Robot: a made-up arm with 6 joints.
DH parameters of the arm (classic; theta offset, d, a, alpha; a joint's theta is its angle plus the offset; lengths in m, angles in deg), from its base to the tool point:
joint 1: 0 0.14 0 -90
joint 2: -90 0 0.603 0
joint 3: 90 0.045 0 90
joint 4: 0 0.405 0 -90
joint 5: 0 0 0 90
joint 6: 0 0.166 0 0
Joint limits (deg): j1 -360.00..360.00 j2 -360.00..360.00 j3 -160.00..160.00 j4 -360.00..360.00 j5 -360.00..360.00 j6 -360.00..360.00
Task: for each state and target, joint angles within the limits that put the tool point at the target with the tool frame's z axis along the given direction. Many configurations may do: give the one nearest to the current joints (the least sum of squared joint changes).
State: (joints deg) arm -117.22 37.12 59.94 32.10 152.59 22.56
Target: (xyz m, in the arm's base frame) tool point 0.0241 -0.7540 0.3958 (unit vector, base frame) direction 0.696 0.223 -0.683
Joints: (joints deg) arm -99.83 41.38 60.48 41.27 101.00 22.56
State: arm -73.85 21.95 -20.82 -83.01 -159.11 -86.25
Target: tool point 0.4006 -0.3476 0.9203 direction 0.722 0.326 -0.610
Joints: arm -60.32 30.22 -3.11 -113.57 -120.61 -86.25
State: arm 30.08 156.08 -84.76 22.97 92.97 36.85
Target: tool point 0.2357 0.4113 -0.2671 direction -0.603 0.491 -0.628
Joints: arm 38.99 163.48 -116.30 65.18 122.98 36.85
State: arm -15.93 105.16 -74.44 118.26 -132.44 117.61
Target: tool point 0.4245 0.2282 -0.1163 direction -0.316 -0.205 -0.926
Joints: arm 24.06 141.46 -117.15 125.77 -175.87 117.61
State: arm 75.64 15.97 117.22 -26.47 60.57 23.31
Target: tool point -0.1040 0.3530 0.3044 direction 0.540 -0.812 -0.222
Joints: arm 106.73 28.41 115.95 -17.70 111.30 23.31
